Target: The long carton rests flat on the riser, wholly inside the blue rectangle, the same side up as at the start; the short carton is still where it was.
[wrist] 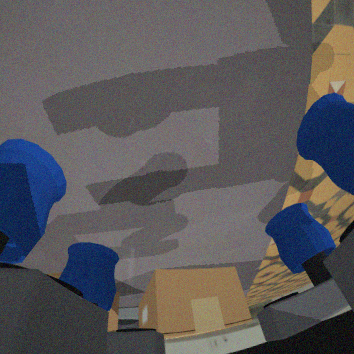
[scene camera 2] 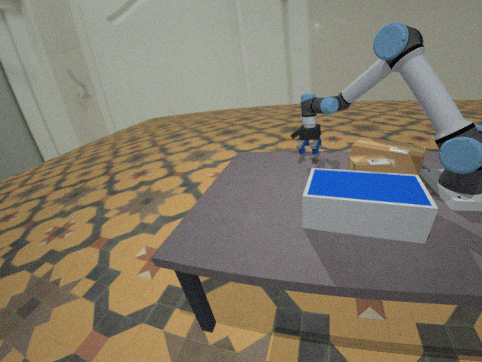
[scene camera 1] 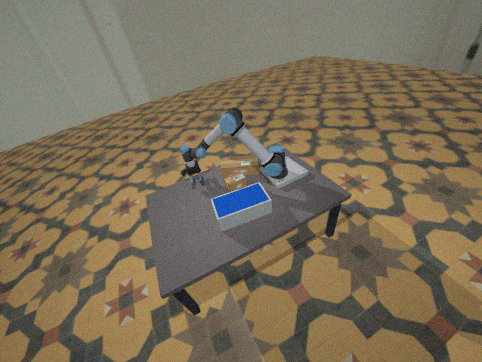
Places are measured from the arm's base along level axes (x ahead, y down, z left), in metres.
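Pixels of known places: hand at its tool point: (wrist: 190,207) (scene camera 2: 310,148) (scene camera 1: 196,176); arm's base at its link origin: (wrist: 121,321) (scene camera 2: 460,185).
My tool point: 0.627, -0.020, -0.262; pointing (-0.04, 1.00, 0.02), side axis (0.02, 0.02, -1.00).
For each thing: its top centre in the pictures, then the offset to it from my tool point, as dx, dy, dz. Level surfaces: height alone.
- long carton at its top centre: (wrist: 180,336) (scene camera 2: 388,145) (scene camera 1: 239,161) -0.383, -0.048, +0.039
- short carton at its top centre: (scene camera 2: 369,159) (scene camera 1: 234,177) -0.281, -0.048, +0.234
- light grey riser at its top centre: (scene camera 2: 365,184) (scene camera 1: 239,199) -0.248, -0.067, +0.493
- blue rectangle at its top centre: (scene camera 2: 365,184) (scene camera 1: 239,199) -0.248, -0.067, +0.493
- dark grey table at its surface level: dy +0.054
The long carton (scene camera 1: 232,166) (scene camera 2: 370,147) (wrist: 200,295) lies flat on the table near the back edge. The short carton (scene camera 1: 230,186) (scene camera 2: 360,163) stands beside it, on the riser's side; in the wrist view a sliver of it (wrist: 113,316) shows behind a cup. The light grey riser (scene camera 1: 245,218) (scene camera 2: 365,215) has a blue rectangle (scene camera 1: 241,200) (scene camera 2: 367,187) on top, with no carton on it. My gripper (scene camera 1: 198,181) (scene camera 2: 309,146) (wrist: 187,200) points down low over the table, left of the cartons. Its blue cups hold nothing and touch neither carton.
The dark grey table (scene camera 1: 185,235) (scene camera 2: 240,230) carries the riser, the cartons and the arm's white base plate (scene camera 1: 295,173) (scene camera 2: 462,201) on the right. The arm arches above the cartons. The table's back edge runs close by the gripper.
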